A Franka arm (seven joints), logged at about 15 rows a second.
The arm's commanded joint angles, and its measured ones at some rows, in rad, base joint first. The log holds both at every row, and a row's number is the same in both.
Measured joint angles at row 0:
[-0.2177 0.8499 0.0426 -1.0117 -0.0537 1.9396 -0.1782]
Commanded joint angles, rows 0 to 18:
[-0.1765 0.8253 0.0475 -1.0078 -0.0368 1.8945 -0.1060]
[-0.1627 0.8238 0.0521 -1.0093 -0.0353 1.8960 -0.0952]
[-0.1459 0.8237 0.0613 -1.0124 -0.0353 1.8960 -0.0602]
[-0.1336 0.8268 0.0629 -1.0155 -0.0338 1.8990 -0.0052]
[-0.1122 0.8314 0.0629 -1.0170 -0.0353 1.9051 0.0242]
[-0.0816 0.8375 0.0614 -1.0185 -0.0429 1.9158 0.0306]
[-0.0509 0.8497 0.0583 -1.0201 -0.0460 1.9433 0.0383]
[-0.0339 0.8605 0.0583 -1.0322 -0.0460 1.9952 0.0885]
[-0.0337 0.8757 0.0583 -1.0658 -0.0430 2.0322 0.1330]
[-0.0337 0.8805 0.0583 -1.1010 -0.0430 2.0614 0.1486]
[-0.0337 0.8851 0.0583 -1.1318 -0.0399 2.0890 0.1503]
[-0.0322 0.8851 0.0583 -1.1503 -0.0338 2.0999 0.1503]
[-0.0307 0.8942 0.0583 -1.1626 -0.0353 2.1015 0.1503]
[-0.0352 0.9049 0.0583 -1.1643 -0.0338 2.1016 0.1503]
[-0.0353 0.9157 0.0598 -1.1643 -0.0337 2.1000 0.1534]
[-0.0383 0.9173 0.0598 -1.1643 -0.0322 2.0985 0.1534]
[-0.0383 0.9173 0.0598 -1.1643 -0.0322 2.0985 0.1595]
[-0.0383 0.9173 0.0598 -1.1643 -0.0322 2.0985 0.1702]
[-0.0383 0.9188 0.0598 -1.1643 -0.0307 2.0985 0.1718]
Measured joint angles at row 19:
[-0.0316 0.9350 0.0539 -1.1467 -0.0458 2.0954 0.1533]
